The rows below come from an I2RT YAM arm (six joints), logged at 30 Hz.
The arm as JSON. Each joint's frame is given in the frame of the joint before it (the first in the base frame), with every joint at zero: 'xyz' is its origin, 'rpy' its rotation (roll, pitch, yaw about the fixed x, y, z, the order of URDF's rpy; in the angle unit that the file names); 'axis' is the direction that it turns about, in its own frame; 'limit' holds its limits. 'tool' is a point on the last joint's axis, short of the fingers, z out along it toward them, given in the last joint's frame.
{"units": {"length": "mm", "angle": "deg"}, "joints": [
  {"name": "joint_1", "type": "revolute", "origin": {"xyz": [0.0, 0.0, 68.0], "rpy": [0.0, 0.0, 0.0]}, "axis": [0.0, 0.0, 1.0], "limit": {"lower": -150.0, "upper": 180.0}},
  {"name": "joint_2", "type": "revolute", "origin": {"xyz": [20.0, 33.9, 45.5], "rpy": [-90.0, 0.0, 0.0]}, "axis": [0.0, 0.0, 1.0], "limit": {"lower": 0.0, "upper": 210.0}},
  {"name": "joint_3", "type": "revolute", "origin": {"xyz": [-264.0, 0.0, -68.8], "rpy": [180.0, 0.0, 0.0]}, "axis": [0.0, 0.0, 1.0], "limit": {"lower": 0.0, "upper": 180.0}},
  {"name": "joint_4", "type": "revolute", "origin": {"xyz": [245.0, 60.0, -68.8], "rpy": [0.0, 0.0, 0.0]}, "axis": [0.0, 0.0, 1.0], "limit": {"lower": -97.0, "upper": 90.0}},
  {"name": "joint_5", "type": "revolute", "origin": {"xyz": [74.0, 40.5, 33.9], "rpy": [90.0, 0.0, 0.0]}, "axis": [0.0, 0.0, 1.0], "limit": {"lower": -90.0, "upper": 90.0}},
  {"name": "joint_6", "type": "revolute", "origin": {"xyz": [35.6, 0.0, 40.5], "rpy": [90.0, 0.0, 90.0]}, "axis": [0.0, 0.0, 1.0], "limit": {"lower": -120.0, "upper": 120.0}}
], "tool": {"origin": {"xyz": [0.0, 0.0, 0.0], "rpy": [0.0, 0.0, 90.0]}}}
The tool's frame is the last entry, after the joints.
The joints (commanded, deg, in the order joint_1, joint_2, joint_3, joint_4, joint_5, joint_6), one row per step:
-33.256 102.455 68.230 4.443 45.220 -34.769
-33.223 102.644 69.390 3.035 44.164 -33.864
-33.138 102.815 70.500 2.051 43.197 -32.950
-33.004 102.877 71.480 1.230 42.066 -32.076
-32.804 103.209 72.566 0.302 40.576 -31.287
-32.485 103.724 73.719 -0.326 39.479 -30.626
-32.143 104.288 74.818 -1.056 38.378 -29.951
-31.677 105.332 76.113 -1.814 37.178 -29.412
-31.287 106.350 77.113 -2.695 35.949 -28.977
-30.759 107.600 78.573 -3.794 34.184 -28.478
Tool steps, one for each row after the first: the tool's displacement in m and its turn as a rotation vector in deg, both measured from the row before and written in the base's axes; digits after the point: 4 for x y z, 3 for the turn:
0.0023 -0.0007 0.0029 0.798 -0.762 0.626
0.0026 -0.0005 0.0035 0.565 -1.070 0.587
0.0025 0.0001 0.0037 0.567 -1.191 0.788
0.0036 0.0002 0.0023 0.872 -0.977 1.188
0.0046 0.0004 0.0019 0.600 -0.901 1.010
0.0046 0.0007 0.0011 0.731 -0.734 1.025
0.0064 0.0007 -0.0012 0.925 -0.368 1.279
0.0054 0.0008 -0.0030 1.136 0.055 1.256
0.0073 0.0012 -0.0025 1.416 -0.149 1.800

